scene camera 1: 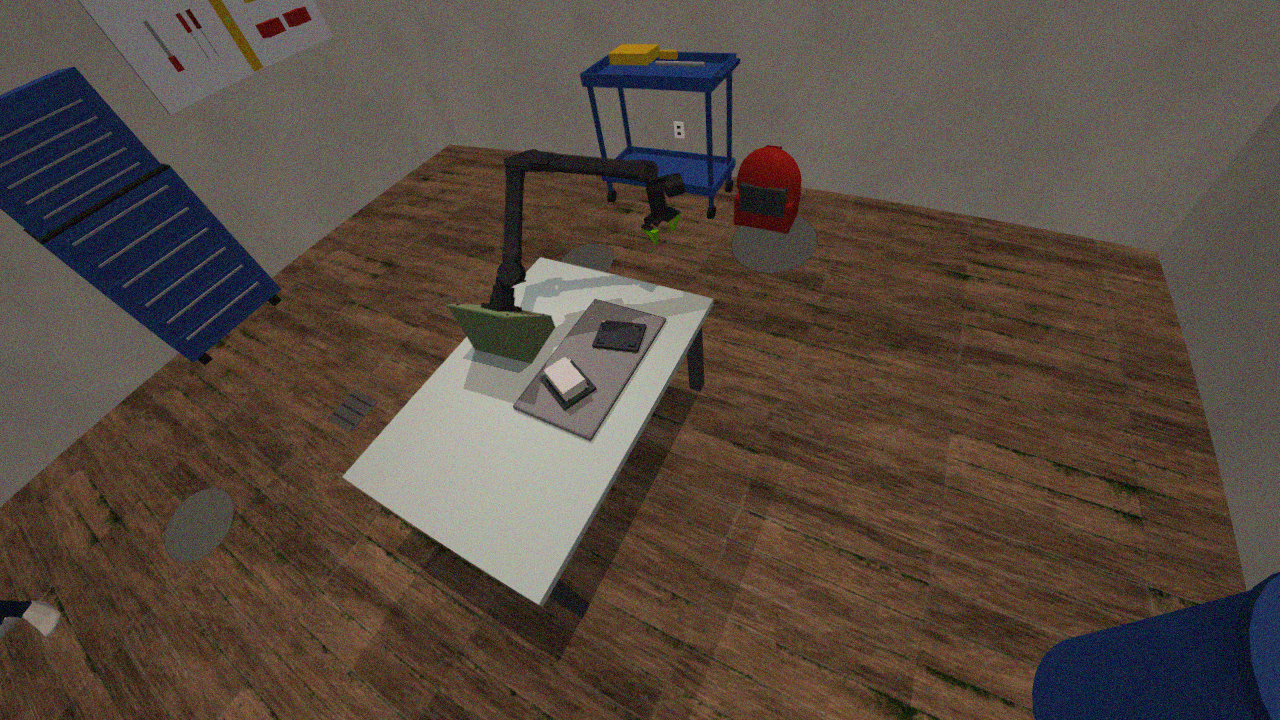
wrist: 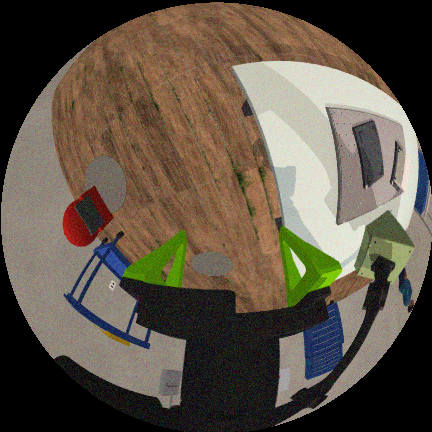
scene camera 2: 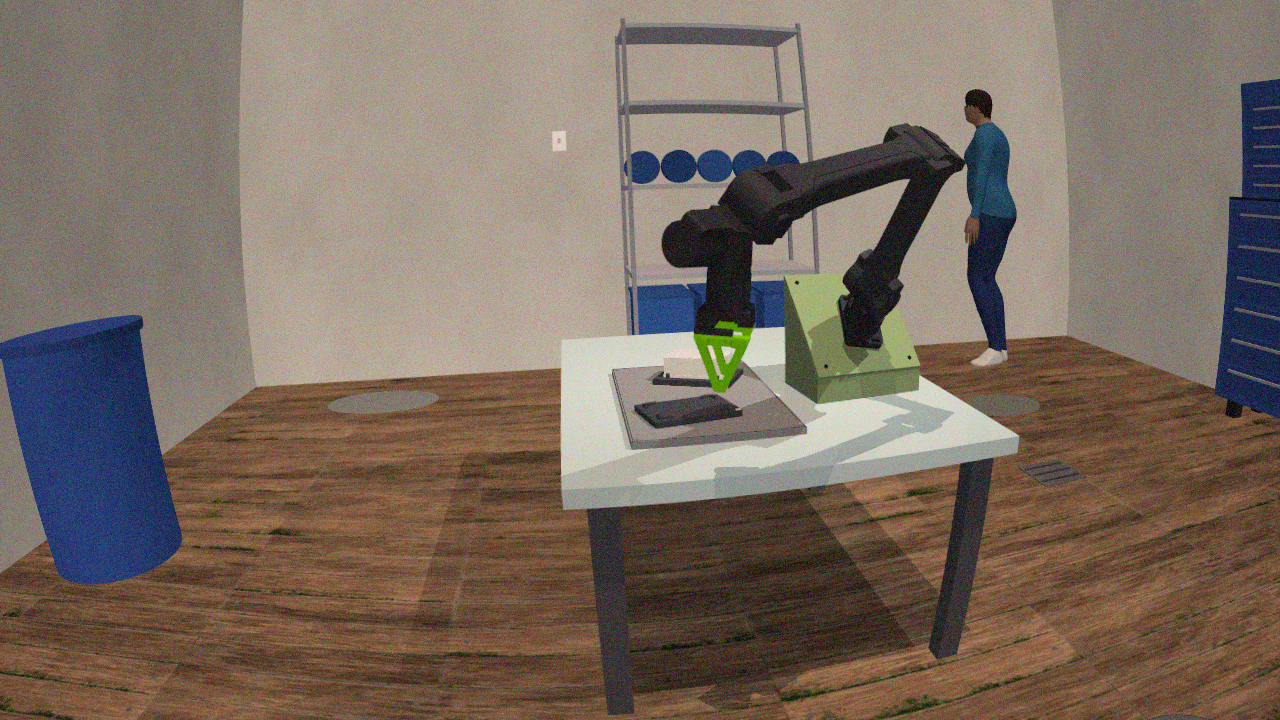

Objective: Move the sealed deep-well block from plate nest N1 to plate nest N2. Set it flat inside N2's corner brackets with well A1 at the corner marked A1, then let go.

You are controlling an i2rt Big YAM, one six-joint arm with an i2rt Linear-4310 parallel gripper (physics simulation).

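Seen in the pictures: gripper, fingertip midpoint: (scene camera 1: pixel 664 237) (wrist: pixel 232 232) (scene camera 2: pixel 723 383); arm's base at its link origin: (scene camera 1: pixel 501 309) (wrist: pixel 382 264) (scene camera 2: pixel 859 323).
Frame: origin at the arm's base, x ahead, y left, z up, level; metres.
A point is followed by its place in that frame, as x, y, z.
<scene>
The sealed deep-well block (scene camera 1: pixel 565 377) @(0.342, -0.117, -0.069) (scene camera 2: pixel 687 366) @(0.357, -0.076, -0.087), pale pinkish white, sits in one dark plate nest, N1 (scene camera 1: pixel 582 399) (scene camera 2: pixel 684 381) (wrist: pixel 394 167). The other dark plate nest, N2 (scene camera 1: pixel 619 336) @(0.388, 0.128, -0.111) (scene camera 2: pixel 687 411) @(0.387, 0.160, -0.112) (wrist: pixel 368 154) @(0.383, 0.160, -0.111), holds no block and lies on the same grey-mauve board (scene camera 1: pixel 547 412) @(0.330, -0.227, -0.123) (scene camera 2: pixel 760 420) @(0.264, 0.209, -0.123) (wrist: pixel 346 200) @(0.265, 0.244, -0.123). The A1 mark and the block's well A1 are too small to make out. My gripper (scene camera 1: pixel 665 230) @(0.380, 0.516, 0.029) (scene camera 2: pixel 719 388) @(0.380, 0.516, 0.029) (wrist: pixel 232 232) @(0.380, 0.516, 0.029) has green fingers, open and empty. It hangs high, away from the block; the wrist view shows floor past the table's edge between the fingertips.
A green slanted arm mount (scene camera 1: pixel 503 334) @(0.088, -0.090, 0.000) (scene camera 2: pixel 845 380) @(0.061, 0.088, -0.095) (wrist: pixel 384 240) @(0.123, 0.053, -0.036) stands beside the board on the pale table (scene camera 1: pixel 465 465) @(0.197, -0.488, -0.136) (scene camera 2: pixel 948 443) @(-0.040, 0.402, -0.136) (wrist: pixel 300 150) @(0.402, 0.368, -0.136). A blue cart (scene camera 1: pixel 660 81) and a red welding-mask-like object (scene camera 1: pixel 771 183) (wrist: pixel 82 220) are beyond the table. A person (scene camera 2: pixel 987 179) stands behind the arm.
</scene>
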